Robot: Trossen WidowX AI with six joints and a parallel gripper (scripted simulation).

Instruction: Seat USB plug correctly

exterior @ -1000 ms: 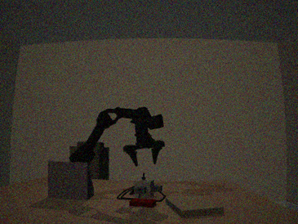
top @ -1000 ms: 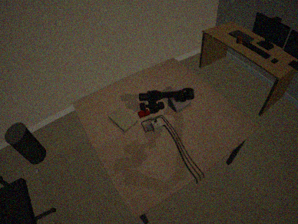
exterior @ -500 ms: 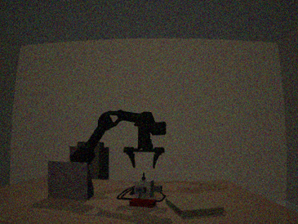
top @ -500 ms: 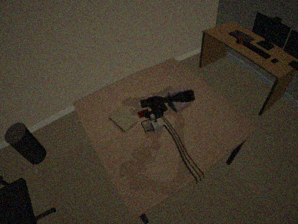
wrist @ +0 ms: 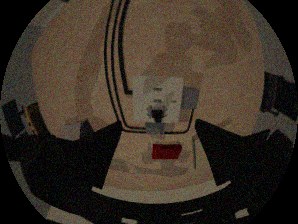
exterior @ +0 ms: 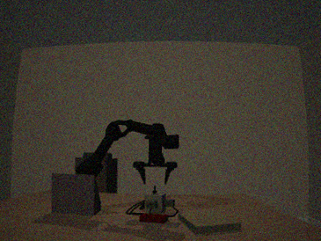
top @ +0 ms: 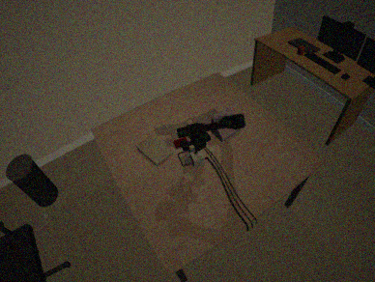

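My gripper tip is now 3 cm above the dark USB plug. Round my gripper tip: red block (19 cm to the right, 11 cm below); flat pale slab (25 cm to the right, 18 cm ahead, 11 cm below).
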